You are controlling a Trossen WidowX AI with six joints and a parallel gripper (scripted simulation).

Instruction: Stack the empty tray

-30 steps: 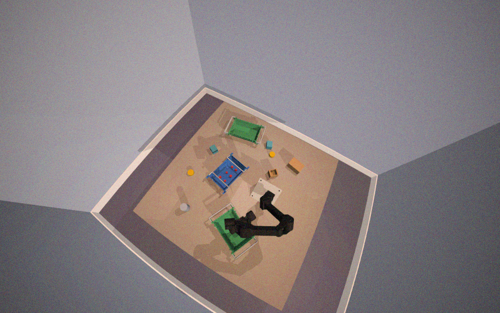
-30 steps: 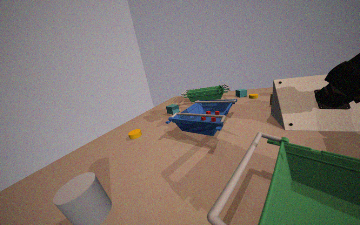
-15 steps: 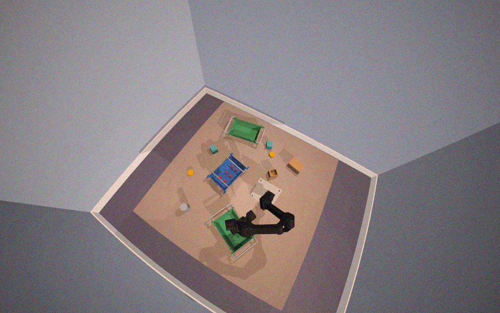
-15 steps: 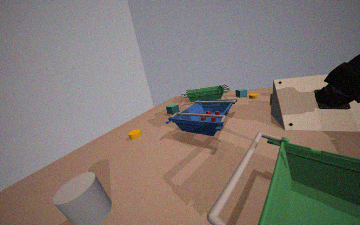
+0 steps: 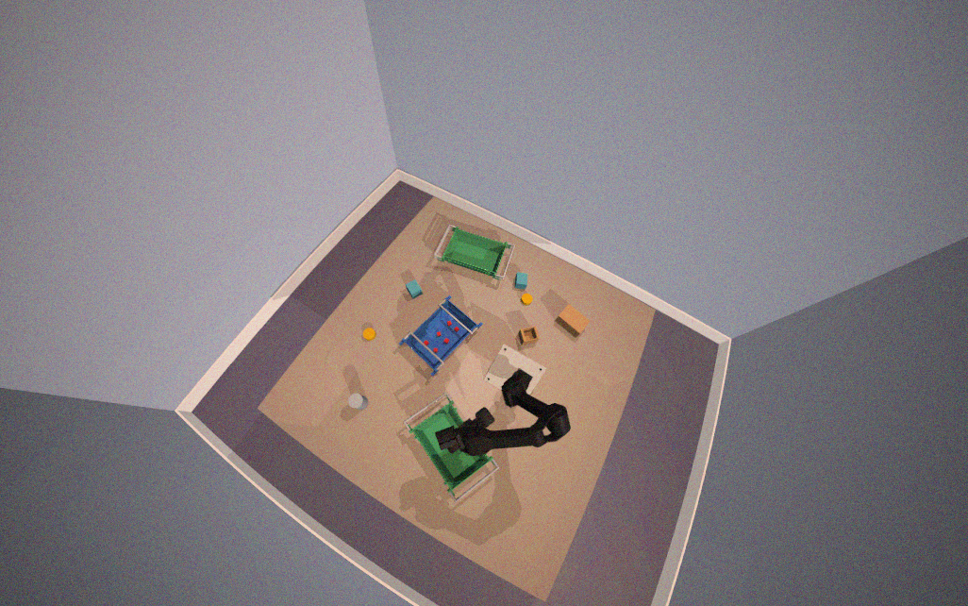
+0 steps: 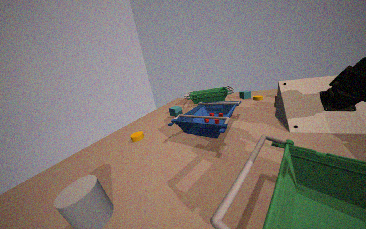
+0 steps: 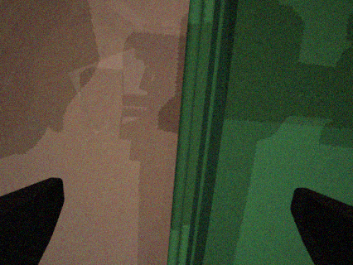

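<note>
My gripper tip is now 80 mm to the right of the green tray, 20 mm short of it and 10 mm above it. Also, from my gripper tip: grey cylinder (410 mm ahead, 150 mm to the left, 20 mm below); small brown box (460 mm to the right, 40 mm below, 10 mm behind).
</note>
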